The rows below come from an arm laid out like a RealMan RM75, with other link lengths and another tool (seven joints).
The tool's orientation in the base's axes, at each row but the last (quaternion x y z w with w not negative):
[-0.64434, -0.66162, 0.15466, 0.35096]
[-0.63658, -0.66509, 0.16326, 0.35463]
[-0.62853, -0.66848, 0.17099, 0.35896]
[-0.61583, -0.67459, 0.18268, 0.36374]
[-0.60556, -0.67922, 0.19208, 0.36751]
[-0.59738, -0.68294, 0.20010, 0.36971]
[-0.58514, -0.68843, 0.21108, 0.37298]
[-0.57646, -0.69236, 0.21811, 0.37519]
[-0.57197, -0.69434, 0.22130, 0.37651]
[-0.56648, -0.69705, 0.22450, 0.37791]
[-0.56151, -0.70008, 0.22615, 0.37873]
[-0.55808, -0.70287, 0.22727, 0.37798]
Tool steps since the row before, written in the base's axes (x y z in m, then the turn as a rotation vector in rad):
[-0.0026, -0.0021, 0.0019, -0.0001, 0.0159, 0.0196]
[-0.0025, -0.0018, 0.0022, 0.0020, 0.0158, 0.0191]
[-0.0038, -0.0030, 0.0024, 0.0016, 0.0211, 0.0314]
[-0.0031, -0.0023, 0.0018, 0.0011, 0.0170, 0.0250]
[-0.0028, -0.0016, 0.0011, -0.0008, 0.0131, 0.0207]
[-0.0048, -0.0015, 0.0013, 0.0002, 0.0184, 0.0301]
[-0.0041, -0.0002, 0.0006, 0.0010, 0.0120, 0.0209]
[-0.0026, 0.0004, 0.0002, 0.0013, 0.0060, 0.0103]
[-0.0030, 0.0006, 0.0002, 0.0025, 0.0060, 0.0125]
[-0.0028, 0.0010, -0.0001, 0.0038, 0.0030, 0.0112]
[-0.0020, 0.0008, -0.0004, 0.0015, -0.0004, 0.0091]
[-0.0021, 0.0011, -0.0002, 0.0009, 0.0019, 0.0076]
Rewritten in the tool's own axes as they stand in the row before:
[-0.0017, -0.0034, -0.0001, 0.0205, -0.0110, -0.0098]
[-0.0013, -0.0035, -0.0003, 0.0204, -0.0092, -0.0109]
[-0.0024, -0.0048, 0.0003, 0.0287, -0.0170, -0.0179]
[-0.0018, -0.0038, 0.0006, 0.0231, -0.0136, -0.0141]
[-0.0013, -0.0030, 0.0010, 0.0181, -0.0126, -0.0106]
[-0.0010, -0.0044, 0.0025, 0.0257, -0.0176, -0.0165]
[0.0001, -0.0031, 0.0027, 0.0171, -0.0118, -0.0122]
[0.0006, -0.0017, 0.0019, 0.0085, -0.0053, -0.0066]
[0.0008, -0.0019, 0.0023, 0.0090, -0.0062, -0.0089]
[0.0011, -0.0014, 0.0024, 0.0057, -0.0052, -0.0095]
[0.0008, -0.0007, 0.0019, 0.0020, -0.0059, -0.0068]
[0.0012, -0.0008, 0.0019, 0.0038, -0.0046, -0.0052]

